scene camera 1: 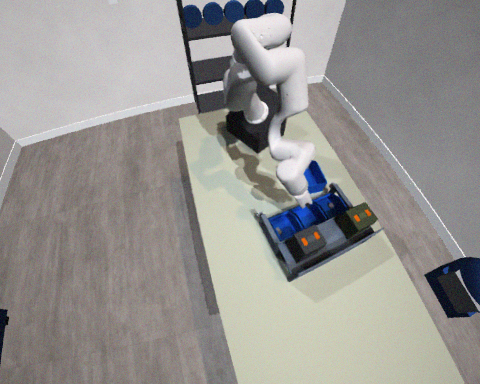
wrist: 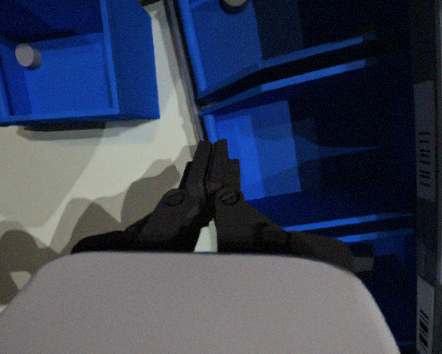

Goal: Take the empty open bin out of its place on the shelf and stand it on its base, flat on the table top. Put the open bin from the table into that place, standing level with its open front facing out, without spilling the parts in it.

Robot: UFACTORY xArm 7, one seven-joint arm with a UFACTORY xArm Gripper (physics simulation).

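Places are measured from the arm's base along level axes (x left, y back, z up), in centimetres.
Pixels of known places: gripper, between the fingertips: (wrist: 216,159); arm's base, origin of its link: (scene camera 1: 256,112).
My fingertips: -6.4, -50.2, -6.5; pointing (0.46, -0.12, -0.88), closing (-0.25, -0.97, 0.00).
Note:
For each thing: its top centre in the pictures, then the offset to it from my fingertips, as dx, dy, dz. "*": a spot on its surface instead.
- empty open bin, a spot on its surface: (wrist: 270,150) (scene camera 1: 305,219) * -1.5, -4.0, -8.3
- open blue bin, a spot on its surface: (wrist: 135,75) * +8.7, +5.4, -4.9
- round grey part, centre of its top: (wrist: 23,54) +17.0, +18.2, -7.9
- grey box, centre of its top: (scene camera 1: 310,238) -14.7, -15.0, +13.2
- dark green box, centre of its top: (scene camera 1: 362,215) +8.2, -18.0, +10.7
The empty open bin (scene camera 1: 309,218) (wrist: 270,150), blue, sits in the middle place of the grey shelf (scene camera 1: 330,239) (wrist: 425,225). My gripper (scene camera 1: 306,204) (wrist: 216,159) is shut with nothing between its fingers. In the wrist view its fingertips meet over the front lip of this bin; whether they touch it I cannot tell. The other open blue bin (scene camera 1: 316,178) (wrist: 135,75) stands on the table beyond the shelf's front, at upper left in the wrist view. A round grey part (wrist: 27,56) lies in it; the rest of its inside is partly cut off.
Blue bins stand on both sides of the middle place: one (scene camera 1: 281,226) at left and one (scene camera 1: 331,204) (wrist: 225,50) at right in the scene view. The right one holds a grey part (wrist: 234,4). A grey box (scene camera 1: 309,242) and a dark green box (scene camera 1: 356,221) sit on the shelf top.

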